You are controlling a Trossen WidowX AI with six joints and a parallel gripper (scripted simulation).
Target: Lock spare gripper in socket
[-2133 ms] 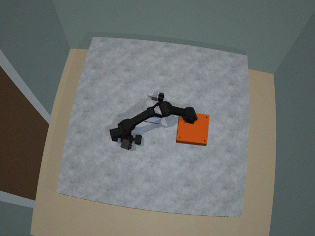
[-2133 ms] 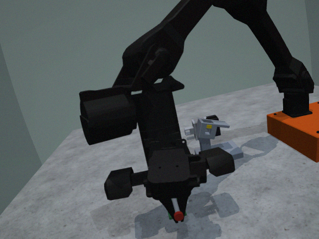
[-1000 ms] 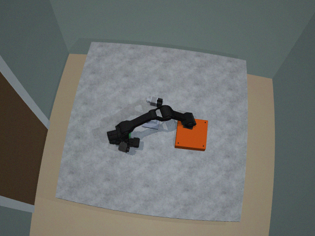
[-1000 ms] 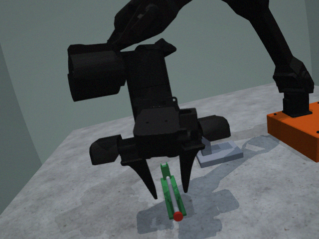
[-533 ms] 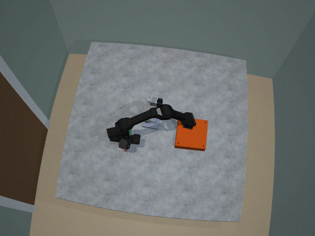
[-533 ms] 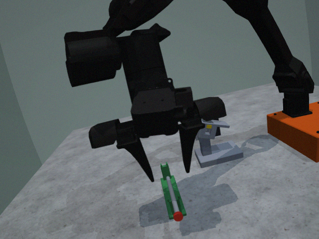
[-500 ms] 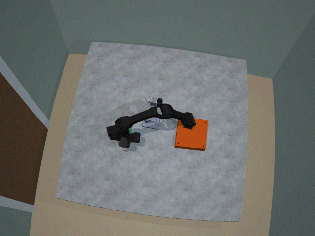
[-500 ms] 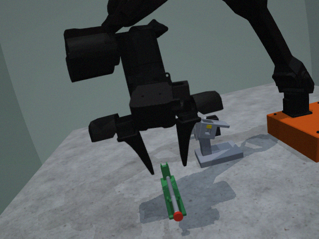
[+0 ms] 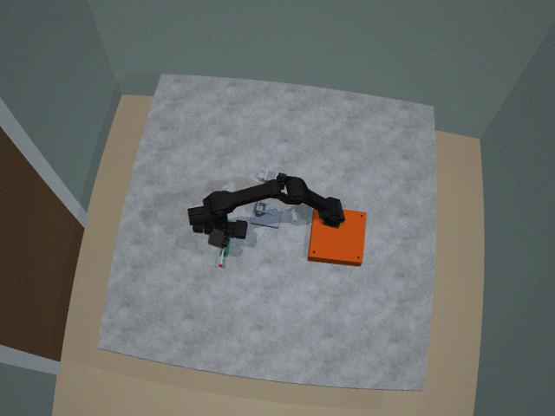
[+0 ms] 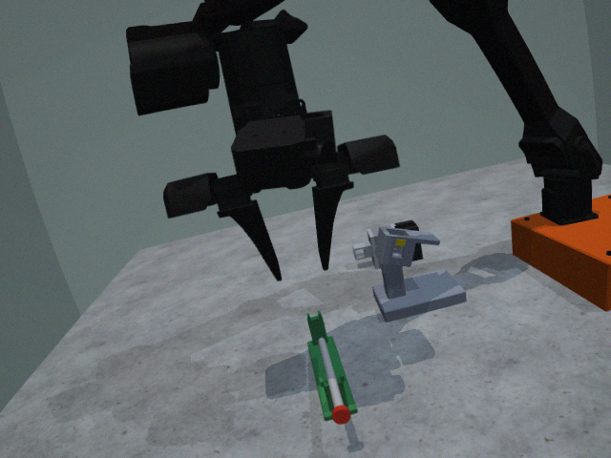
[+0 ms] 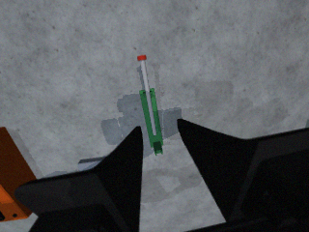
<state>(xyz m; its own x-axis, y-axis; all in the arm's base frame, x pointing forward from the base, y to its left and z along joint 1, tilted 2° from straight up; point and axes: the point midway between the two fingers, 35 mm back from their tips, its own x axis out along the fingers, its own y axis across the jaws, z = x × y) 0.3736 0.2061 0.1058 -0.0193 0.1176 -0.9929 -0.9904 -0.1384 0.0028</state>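
My gripper tip is now 12 cm above the green cradle and 4 cm to the left of it. Also, from my gripper tip: spare gripper (32 cm to the right, 11 cm below, 10 cm behind); grey mount (17 cm to the right, 11 cm behind, 9 cm below).
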